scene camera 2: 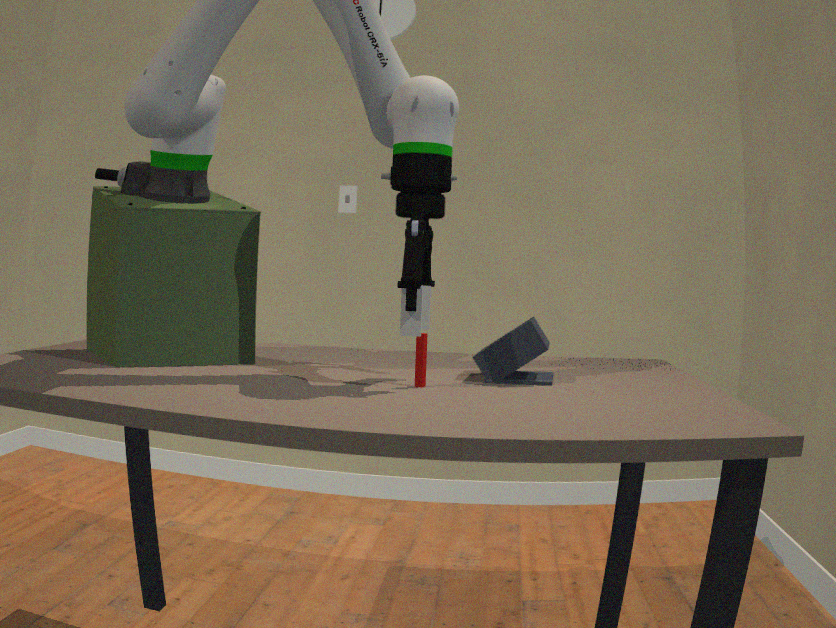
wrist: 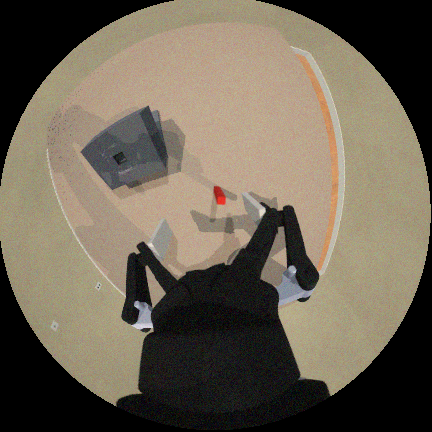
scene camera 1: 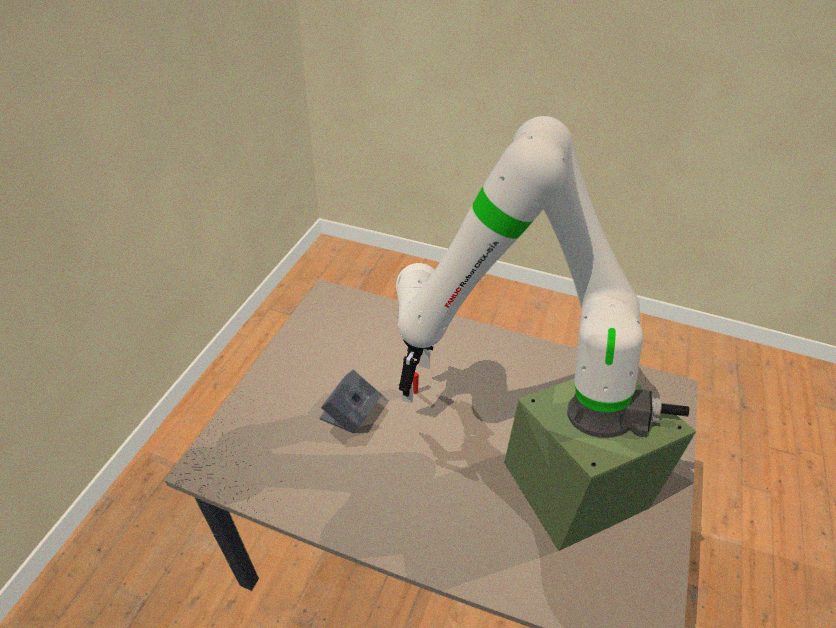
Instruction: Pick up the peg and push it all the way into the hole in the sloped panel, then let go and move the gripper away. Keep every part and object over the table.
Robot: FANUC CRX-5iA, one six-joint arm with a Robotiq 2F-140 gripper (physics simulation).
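Frame: origin at the arm's base, x ahead, y left, z up, level; centimetres.
Seen in the pictures: gripper, fingertip midpoint: point(scene camera 2: 415, 332) point(wrist: 204, 213) point(scene camera 1: 416, 383); arm's base, origin of the base link: point(scene camera 2: 173, 197) point(scene camera 1: 600, 415).
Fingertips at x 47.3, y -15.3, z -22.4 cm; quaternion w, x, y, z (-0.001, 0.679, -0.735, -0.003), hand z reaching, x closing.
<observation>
Pixels of each thing's top centre, then the offset from my fingertips to it. "spot": a spot on its surface instead.
- red peg, middle of its top: point(scene camera 2: 422, 333) point(wrist: 221, 200) point(scene camera 1: 415, 374) dx +1.1, dy -3.2, dz +0.1 cm
- grey sloped panel, middle of its top: point(scene camera 2: 517, 317) point(wrist: 105, 146) point(scene camera 1: 349, 388) dx +16.6, dy +9.0, dz +2.3 cm
- panel's flat foot, surface spot: point(scene camera 2: 537, 378) spot: dx +20.1, dy +5.6, dz -7.3 cm
The red peg point(scene camera 1: 416, 383) point(scene camera 2: 421, 361) point(wrist: 220, 196) stands upright on the table. My gripper point(scene camera 1: 415, 378) point(scene camera 2: 415, 323) point(wrist: 204, 213) is open, pointing down, with nothing between its pads. In scene camera 2 its fingertips are at about the height of the peg's top. In the wrist view the peg shows a little above the gap between the pads, nearer the right pad. The grey sloped panel point(scene camera 1: 369, 406) point(scene camera 2: 511, 348) point(wrist: 137, 147) stands apart from the peg; its square hole point(scene camera 1: 356, 397) point(wrist: 119, 158) looks empty. The hole does not show in scene camera 2.
The green pedestal point(scene camera 1: 547, 466) point(scene camera 2: 175, 283) carries the arm's base on the table point(scene camera 1: 378, 486) point(scene camera 2: 405, 442). The panel's flat foot point(scene camera 2: 537, 378) lies on the table under its slope. In scene camera 2 the panel is to the right of the gripper and the pedestal to the left.
</observation>
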